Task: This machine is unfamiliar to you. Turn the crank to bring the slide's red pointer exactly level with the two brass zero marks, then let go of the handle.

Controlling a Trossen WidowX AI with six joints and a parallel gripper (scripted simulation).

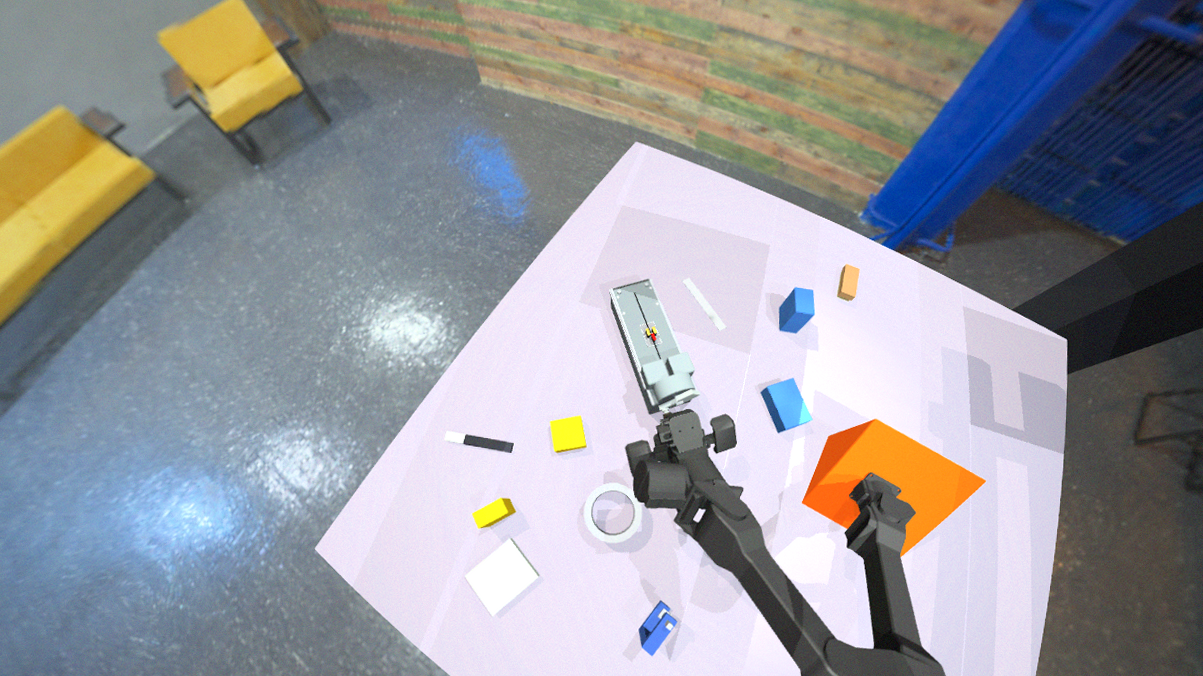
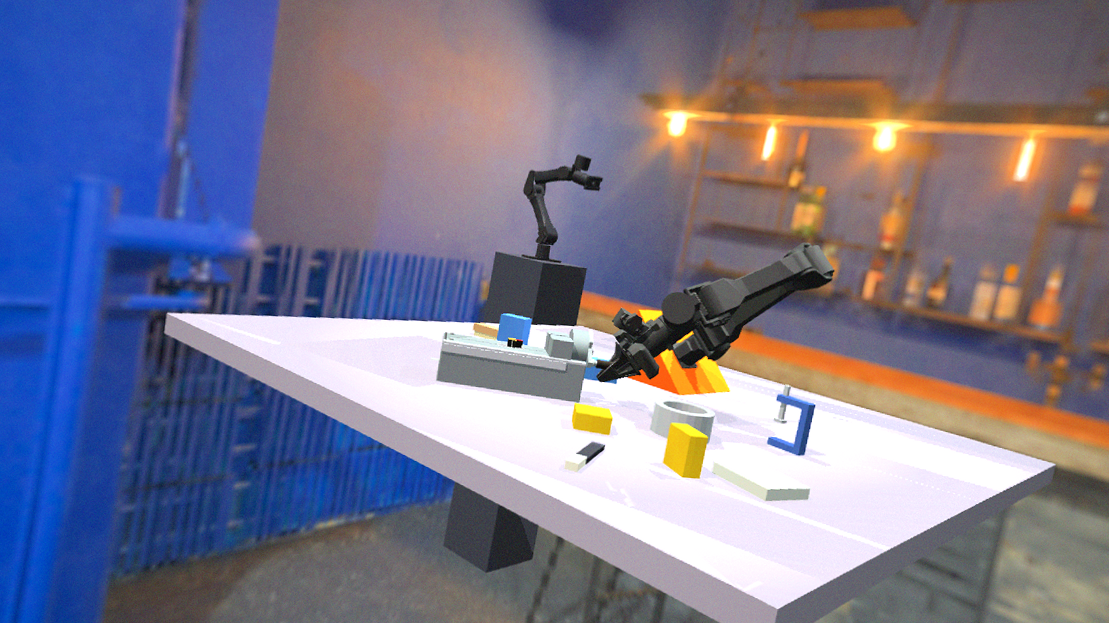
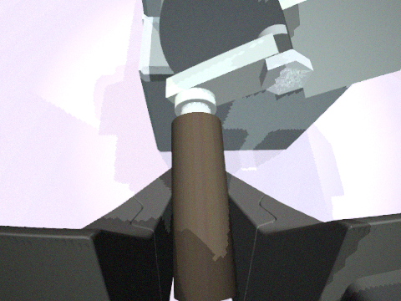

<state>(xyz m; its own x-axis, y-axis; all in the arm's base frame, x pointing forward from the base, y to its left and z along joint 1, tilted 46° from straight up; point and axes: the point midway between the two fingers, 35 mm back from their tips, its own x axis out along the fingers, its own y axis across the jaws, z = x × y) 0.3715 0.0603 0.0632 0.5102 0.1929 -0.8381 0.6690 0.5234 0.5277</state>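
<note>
Now: gripper tip 12 cm to the left of the red pointer, 10 cm short of it and 4 cm below it. Round my gripper tip: brown crank handle (3 cm above, 1 cm to the left, 1 cm behind); then metal strip (29 cm to the right, 6 cm ahead, 4 cm below); then blue clamp (31 cm to the left, 16 cm behind, 1 cm above).
</note>
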